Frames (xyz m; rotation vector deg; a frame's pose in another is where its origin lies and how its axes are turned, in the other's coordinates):
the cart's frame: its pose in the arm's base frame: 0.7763 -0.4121 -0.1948 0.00 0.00 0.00
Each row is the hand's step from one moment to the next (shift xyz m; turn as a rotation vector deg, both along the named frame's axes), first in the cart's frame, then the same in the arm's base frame.
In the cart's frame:
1: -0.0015 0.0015 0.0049 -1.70 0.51 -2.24
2: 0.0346 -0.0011 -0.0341 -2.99 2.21 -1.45
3: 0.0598 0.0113 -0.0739 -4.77 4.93 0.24
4: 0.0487 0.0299 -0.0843 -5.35 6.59 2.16
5: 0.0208 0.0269 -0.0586 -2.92 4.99 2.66
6: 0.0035 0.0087 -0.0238 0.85 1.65 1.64
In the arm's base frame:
1: -0.0015 0.0015 0.0049 -1.70 0.51 -2.24
2: 0.0346 -0.0011 -0.0341 -2.99 2.21 -1.45
3: 0.0598 0.0113 -0.0739 -4.77 4.93 0.24
4: 0.0487 0.0299 -0.0843 -5.35 6.59 2.16
5: 0.0208 0.0269 -0.0586 -2.92 4.99 2.66
6: 0.0035 0.0087 -0.0238 0.85 1.65 1.64

